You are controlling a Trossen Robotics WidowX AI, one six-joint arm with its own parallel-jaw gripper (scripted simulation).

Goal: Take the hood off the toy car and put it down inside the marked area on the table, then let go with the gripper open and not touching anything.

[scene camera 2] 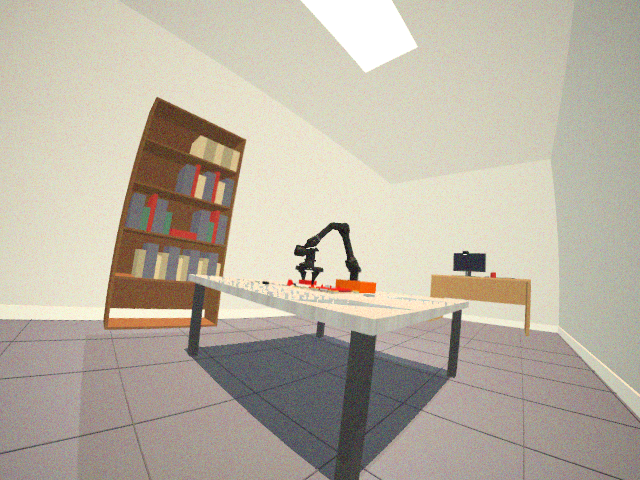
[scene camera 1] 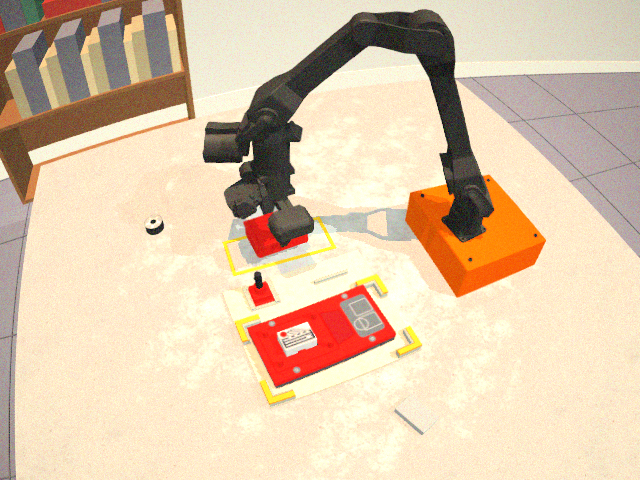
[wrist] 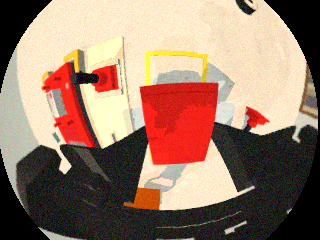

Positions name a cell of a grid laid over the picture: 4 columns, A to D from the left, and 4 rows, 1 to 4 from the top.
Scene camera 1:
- my gripper: B2
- red hood: B3, held by my gripper
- red toy car body: C3
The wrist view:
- my gripper: C3
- red hood: C2
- red toy car body: A3
